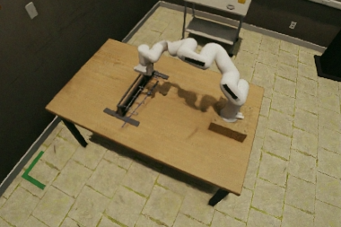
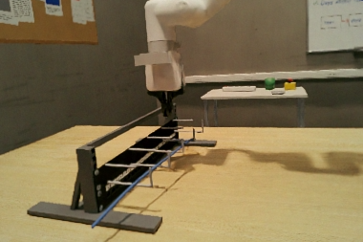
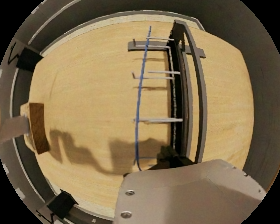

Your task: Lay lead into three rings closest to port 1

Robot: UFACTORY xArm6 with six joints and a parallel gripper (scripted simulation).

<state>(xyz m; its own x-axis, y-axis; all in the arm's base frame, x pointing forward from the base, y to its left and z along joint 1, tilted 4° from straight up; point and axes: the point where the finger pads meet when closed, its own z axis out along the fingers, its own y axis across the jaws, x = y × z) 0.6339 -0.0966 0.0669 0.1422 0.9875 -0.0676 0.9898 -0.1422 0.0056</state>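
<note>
Right now the dark free-standing rack is 10 cm below my hand, 7 cm ahead of it and 4 cm to the left of it.
</note>
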